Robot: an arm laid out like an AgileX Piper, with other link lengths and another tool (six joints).
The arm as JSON. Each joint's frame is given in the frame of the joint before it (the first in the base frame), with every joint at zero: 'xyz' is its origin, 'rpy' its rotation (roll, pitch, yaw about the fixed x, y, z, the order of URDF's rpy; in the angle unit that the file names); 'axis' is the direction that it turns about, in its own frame. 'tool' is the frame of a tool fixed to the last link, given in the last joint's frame.
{
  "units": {
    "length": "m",
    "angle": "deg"
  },
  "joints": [
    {
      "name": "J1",
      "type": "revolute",
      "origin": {
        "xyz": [
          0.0,
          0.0,
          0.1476
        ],
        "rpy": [
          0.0,
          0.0,
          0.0
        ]
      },
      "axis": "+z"
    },
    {
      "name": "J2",
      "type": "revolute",
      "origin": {
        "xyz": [
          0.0,
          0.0,
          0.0
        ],
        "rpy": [
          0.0,
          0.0,
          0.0
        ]
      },
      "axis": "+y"
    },
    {
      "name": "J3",
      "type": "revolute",
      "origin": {
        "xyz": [
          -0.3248,
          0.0,
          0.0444
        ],
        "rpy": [
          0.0,
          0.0,
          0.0
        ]
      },
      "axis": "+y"
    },
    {
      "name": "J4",
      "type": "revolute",
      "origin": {
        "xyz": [
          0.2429,
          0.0,
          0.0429
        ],
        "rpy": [
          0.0,
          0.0,
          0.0
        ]
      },
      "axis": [
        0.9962,
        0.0,
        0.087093
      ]
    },
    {
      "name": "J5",
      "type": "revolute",
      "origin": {
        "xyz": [
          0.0,
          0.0,
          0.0
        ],
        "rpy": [
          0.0,
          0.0,
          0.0
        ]
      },
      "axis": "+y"
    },
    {
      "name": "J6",
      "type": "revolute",
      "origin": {
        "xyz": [
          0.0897,
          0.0,
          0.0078
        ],
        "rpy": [
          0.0,
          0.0,
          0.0
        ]
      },
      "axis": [
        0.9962,
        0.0,
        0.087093
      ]
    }
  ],
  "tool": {
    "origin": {
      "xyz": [
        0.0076,
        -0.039,
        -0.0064
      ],
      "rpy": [
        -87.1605,
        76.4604,
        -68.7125
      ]
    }
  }
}
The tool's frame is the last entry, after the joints.
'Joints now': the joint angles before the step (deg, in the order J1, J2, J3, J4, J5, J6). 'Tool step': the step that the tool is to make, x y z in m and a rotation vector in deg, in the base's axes. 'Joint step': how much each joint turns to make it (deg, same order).
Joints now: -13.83 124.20 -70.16 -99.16 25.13 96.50
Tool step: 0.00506 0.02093 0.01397 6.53 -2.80 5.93
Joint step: 1.35 -3.64 1.08 1.57 -8.37 -0.28
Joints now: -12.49 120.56 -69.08 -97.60 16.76 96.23
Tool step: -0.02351 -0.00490 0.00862 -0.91 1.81 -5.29
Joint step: -0.59 -2.81 3.17 6.94 4.07 -4.65
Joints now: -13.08 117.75 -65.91 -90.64 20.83 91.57
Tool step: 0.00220 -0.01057 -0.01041 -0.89 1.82 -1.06
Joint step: -1.14 2.26 -1.31 0.63 0.89 -1.68
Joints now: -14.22 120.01 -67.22 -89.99 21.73 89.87
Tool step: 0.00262 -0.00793 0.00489 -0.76 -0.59 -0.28
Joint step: -0.92 0.12 -1.35 0.32 0.00 -1.28
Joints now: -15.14 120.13 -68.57 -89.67 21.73 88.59
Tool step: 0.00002 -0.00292 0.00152 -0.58 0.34 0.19
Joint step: -0.34 0.00 -0.26 0.25 0.11 -1.17
